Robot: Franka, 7 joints.
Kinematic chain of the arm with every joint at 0, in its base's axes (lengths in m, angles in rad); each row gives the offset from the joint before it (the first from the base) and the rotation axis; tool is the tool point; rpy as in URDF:
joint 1: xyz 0 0 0.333 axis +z
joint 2: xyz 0 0 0 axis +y
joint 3: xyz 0 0 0.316 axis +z
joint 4: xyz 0.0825 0 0 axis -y
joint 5: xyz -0.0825 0 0.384 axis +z
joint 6: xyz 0 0 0 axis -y
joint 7: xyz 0.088 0 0 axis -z
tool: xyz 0 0 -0.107 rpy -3.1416 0 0
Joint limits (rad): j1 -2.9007..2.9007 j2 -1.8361..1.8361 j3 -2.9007..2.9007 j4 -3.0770..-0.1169 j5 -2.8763..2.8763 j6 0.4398..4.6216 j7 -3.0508..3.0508
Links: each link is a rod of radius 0.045 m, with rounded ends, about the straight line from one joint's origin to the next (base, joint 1, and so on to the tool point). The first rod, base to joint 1, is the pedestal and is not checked.
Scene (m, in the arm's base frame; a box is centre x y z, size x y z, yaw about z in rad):
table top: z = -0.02
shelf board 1: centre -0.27 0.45 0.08 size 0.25 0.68 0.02 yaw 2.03
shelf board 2: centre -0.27 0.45 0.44 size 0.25 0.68 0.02 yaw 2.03
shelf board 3: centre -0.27 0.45 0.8 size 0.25 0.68 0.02 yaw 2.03
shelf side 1: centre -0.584 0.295 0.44 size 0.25 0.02 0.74 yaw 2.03
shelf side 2: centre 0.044 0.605 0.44 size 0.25 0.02 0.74 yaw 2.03
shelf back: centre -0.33 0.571 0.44 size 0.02 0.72 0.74 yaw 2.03
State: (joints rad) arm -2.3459 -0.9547 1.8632 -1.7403 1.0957 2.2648 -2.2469
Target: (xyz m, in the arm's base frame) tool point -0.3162 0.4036 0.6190
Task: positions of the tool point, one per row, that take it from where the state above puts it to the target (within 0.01 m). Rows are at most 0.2 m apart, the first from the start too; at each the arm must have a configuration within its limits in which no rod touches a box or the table.
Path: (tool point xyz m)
1: 0.6420 0.0025 0.3350
2: 0.5781 0.1571 0.3592
3: 0.4678 0.2802 0.4149
4: 0.3280 0.3429 0.4878
5: 0.1875 0.3352 0.5594
6: 0.0737 0.2674 0.6136
7: 0.0036 0.1633 0.6419
8: -0.0636 0.1801 0.6320
9: -0.1315 0.1767 0.6251
10: -0.1941 0.1566 0.6190
11: -0.2385 0.2350 0.6355
12: -0.2799 0.3186 0.6357
13: -0.3162 0.4036 0.6190

